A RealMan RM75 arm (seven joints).
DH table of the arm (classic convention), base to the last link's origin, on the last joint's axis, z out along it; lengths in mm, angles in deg. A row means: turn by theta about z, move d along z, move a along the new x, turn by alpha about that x. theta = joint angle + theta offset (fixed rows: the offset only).
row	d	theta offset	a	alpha
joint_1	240.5	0	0	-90
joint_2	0	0	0	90
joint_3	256	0	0	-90
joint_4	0	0	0	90
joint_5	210	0	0	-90
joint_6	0	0	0	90
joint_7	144	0	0	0
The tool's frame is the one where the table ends.
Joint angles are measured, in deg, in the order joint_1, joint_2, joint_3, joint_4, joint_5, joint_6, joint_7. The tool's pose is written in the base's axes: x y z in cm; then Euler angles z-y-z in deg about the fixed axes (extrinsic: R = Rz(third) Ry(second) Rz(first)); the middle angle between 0 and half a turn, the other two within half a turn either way. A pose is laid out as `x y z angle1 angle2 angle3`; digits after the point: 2 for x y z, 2 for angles.
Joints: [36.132, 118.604, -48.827, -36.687, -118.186, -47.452, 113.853]
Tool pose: 28.69 41.93 0.67 -36.20 135.73 84.48
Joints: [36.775, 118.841, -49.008, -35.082, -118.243, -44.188, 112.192]
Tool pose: 29.01 42.23 0.28 -38.92 134.33 82.26
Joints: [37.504, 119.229, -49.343, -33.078, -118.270, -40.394, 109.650]
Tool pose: 29.38 42.44 -0.33 -42.61 132.93 79.74
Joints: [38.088, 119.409, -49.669, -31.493, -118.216, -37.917, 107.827]
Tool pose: 29.62 42.55 -0.80 -45.23 132.20 78.05
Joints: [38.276, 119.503, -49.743, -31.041, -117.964, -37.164, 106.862]
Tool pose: 29.64 42.60 -0.95 -46.09 131.91 77.76
